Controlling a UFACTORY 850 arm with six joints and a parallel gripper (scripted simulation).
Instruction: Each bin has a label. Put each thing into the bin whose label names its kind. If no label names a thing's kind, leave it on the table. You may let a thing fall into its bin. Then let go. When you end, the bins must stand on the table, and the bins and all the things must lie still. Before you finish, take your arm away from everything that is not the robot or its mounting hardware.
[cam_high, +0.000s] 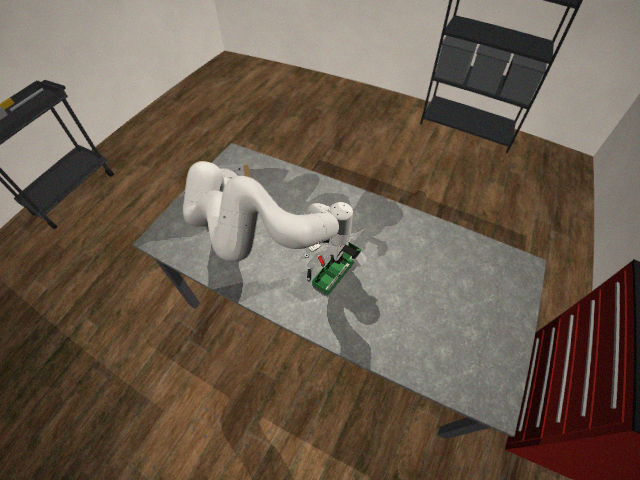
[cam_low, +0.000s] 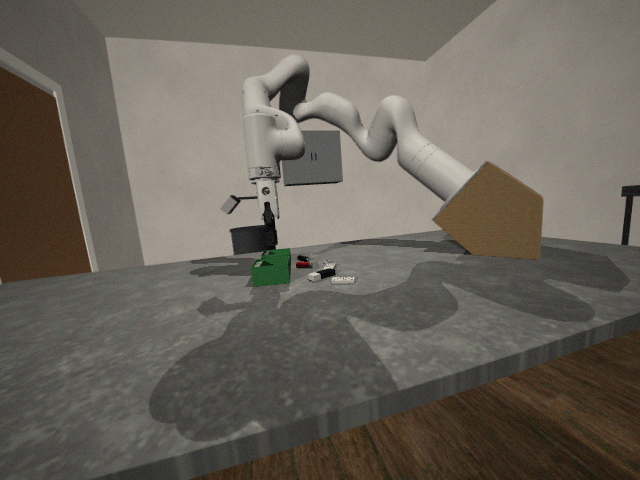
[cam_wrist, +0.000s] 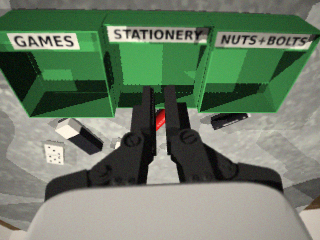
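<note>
Now: the white ring 15 cm behind my hand, 9 cm below it and 3 cm to the left of it. Round my hand: black battery (11 cm behind, 9 cm below, 6 cm to the right); red cylinder (9 cm below, 8 cm behind, 3 cm to the left).
</note>
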